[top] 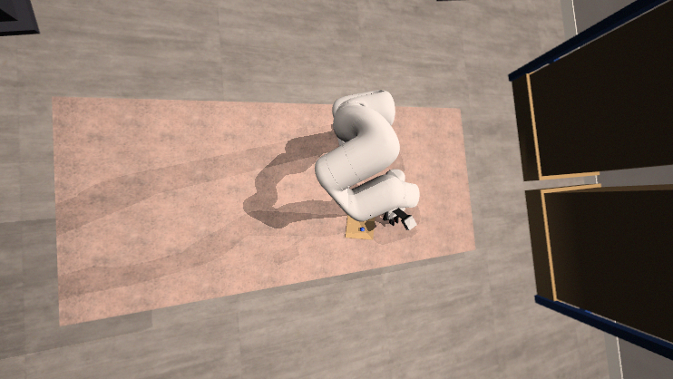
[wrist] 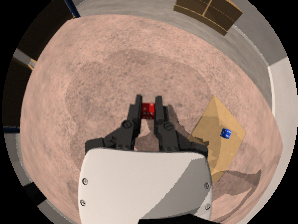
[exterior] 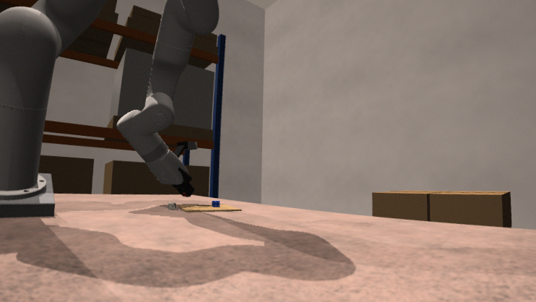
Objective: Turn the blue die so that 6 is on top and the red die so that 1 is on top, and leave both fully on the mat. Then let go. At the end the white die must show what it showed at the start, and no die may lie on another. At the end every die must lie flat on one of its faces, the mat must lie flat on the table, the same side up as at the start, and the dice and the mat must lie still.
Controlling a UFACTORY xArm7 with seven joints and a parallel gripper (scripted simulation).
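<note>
Now: hand 11 cm to the left of the white die, 11 cm past it and 4 cm above it. The rest, counted from my hand: tan mat (15 cm to the right, 4 cm below, 2 cm behind); red die (1 cm below, 1 cm ahead); blue die (15 cm to the right, 3 cm below).
</note>
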